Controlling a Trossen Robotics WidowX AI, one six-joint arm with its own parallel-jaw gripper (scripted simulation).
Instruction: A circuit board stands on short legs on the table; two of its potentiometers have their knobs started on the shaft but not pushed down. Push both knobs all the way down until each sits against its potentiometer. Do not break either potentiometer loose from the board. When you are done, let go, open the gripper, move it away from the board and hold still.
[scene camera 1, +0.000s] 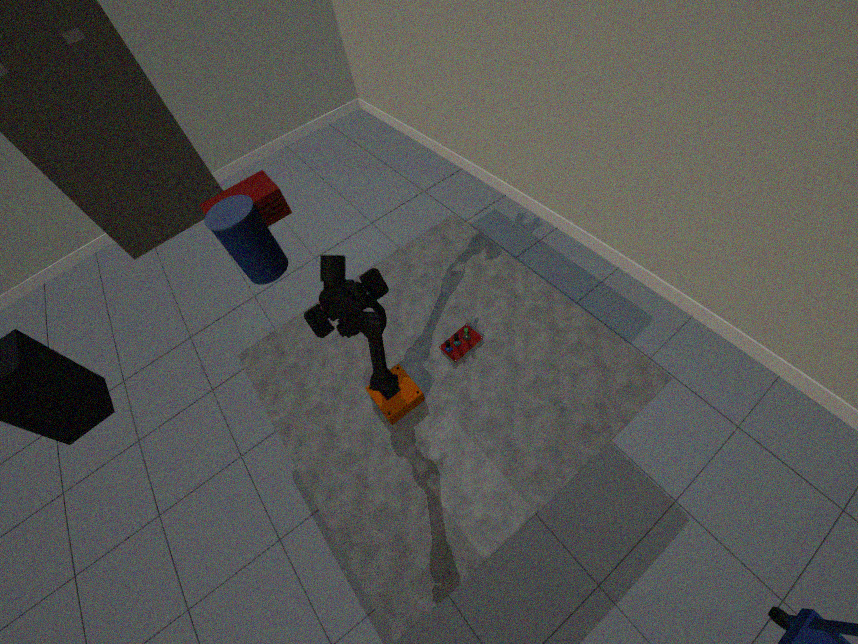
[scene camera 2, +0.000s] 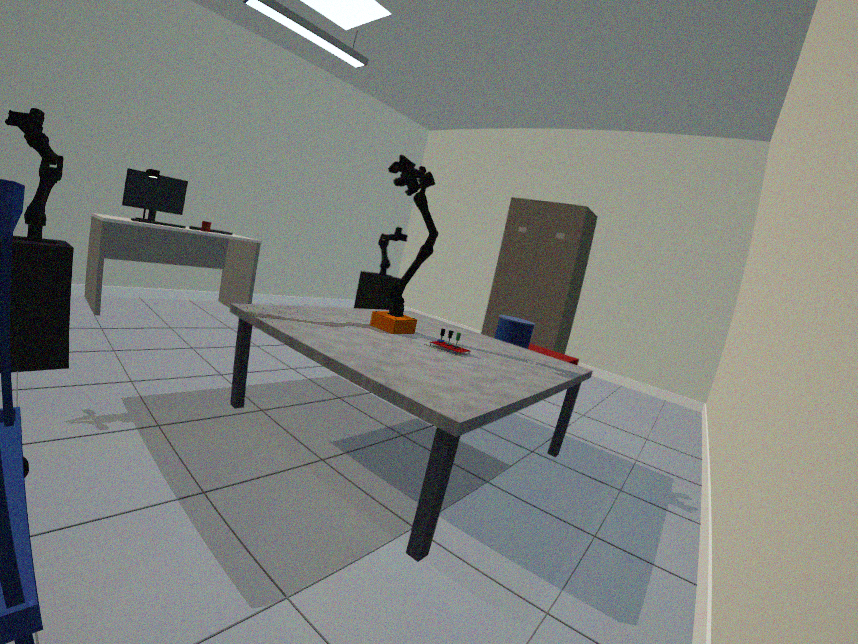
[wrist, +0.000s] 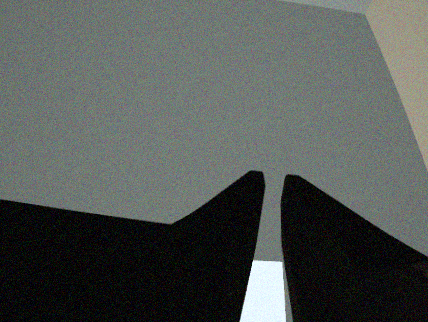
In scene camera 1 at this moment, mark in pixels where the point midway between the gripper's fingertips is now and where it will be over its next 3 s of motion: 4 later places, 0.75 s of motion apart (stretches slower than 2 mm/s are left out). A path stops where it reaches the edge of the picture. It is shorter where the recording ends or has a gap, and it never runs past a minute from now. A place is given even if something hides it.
My gripper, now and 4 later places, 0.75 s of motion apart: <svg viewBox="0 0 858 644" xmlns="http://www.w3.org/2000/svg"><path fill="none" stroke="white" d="M362 304L390 340L433 359L491 371L519 353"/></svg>
